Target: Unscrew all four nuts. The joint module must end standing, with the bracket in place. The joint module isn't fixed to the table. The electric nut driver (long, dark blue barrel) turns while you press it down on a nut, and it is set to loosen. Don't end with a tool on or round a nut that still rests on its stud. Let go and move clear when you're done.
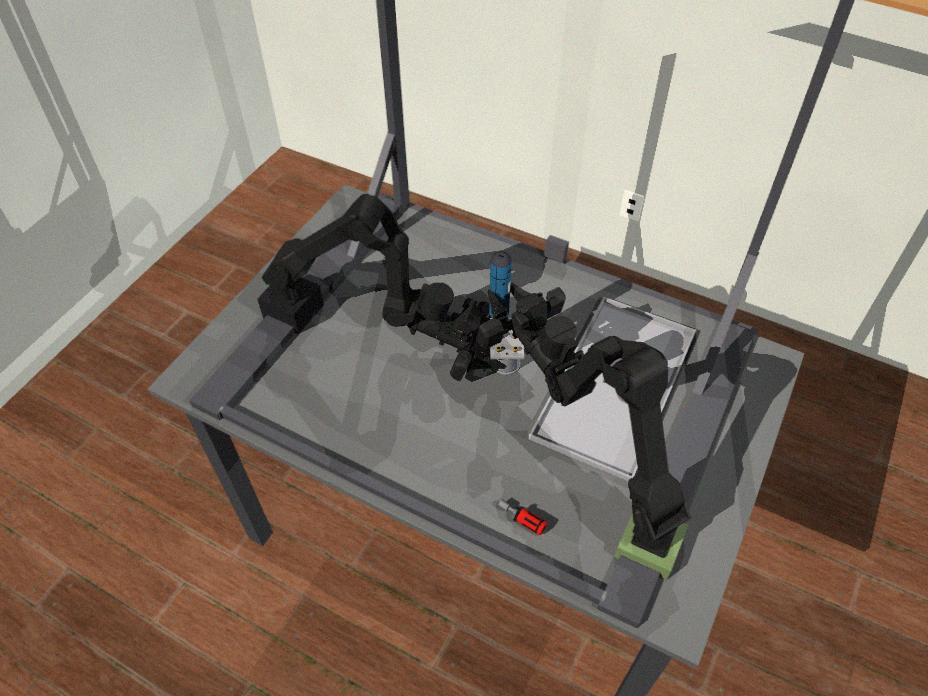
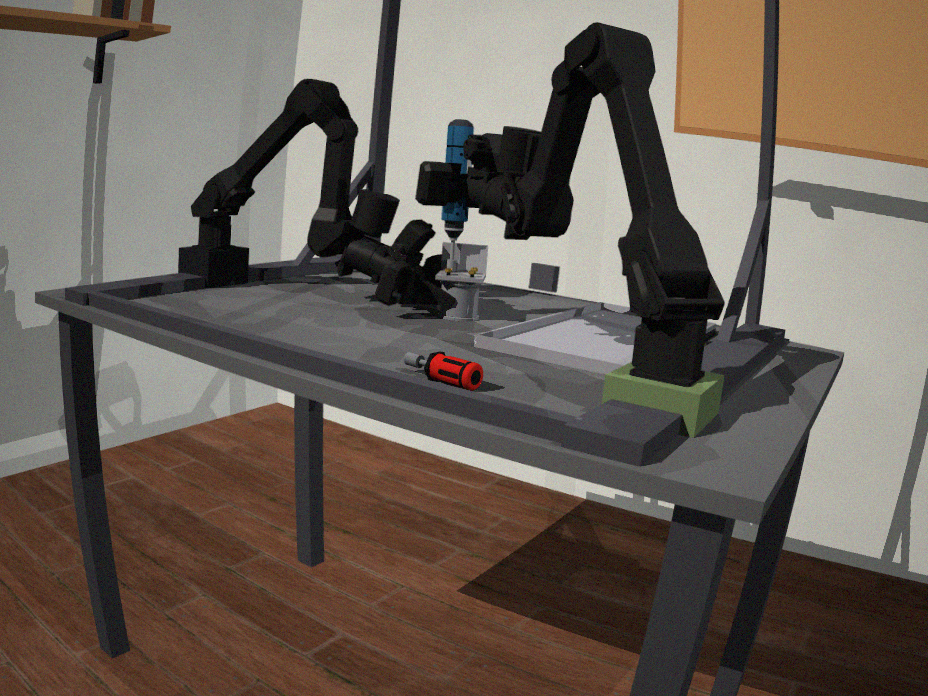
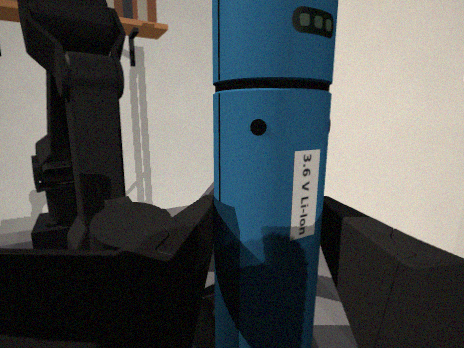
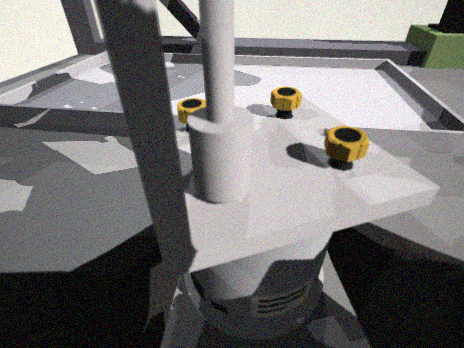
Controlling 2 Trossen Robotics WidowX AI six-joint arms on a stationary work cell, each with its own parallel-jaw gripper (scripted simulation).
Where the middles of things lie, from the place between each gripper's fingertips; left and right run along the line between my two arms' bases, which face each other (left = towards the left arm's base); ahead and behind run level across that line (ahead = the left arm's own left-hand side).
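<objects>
A red-handled tool (image 2: 468, 375) is 270 mm ahead of my right hand, 270 mm to the left of it and 20 mm below it. The white L-shaped bracket (image 2: 468, 256) is 40 mm above my right hand, 30 mm to the left of it and 10 mm behind it. I find the joint module (image 4: 275, 291) 30 mm to the left of that same right hand and 10 mm behind it, whereas the shallow white tray (image 1: 596, 429) is 250 mm to the left of my right hand, 110 mm behind it and 30 mm below it.
The bracket is 10 mm behind my left hand (image 2: 455, 175) and 140 mm below it. The module is 180 mm below my left hand. As for the tray, from my left hand I find it 110 mm behind, 220 mm to the left and 210 mm below, and the red-handled tool is 200 mm below that hand, 270 mm ahead of it and 250 mm to the left of it.
</objects>
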